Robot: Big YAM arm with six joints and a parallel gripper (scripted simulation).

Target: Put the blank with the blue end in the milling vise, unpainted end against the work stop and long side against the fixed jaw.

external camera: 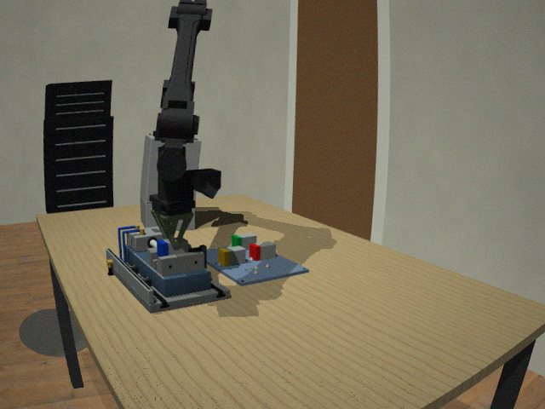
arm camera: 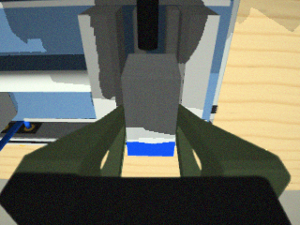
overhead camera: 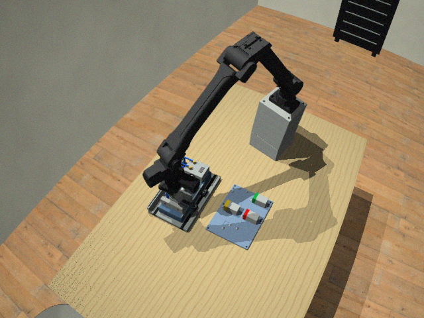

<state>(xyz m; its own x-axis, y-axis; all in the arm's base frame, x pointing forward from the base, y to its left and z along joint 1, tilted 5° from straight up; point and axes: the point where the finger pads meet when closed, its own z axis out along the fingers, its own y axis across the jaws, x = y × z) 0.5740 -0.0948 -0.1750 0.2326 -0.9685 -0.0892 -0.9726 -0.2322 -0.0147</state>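
Right now the fixed jaw is 3 cm ahead of my hand, 1 cm to the left of it and 4 cm below it. From my hand the other things lie so: light blue plate: 15 cm behind, 22 cm to the left, 11 cm below; then yellow-ended blank: 15 cm behind, 18 cm to the left, 9 cm below; then black work stop rod: 1 cm behind, 5 cm to the left, 3 cm below.
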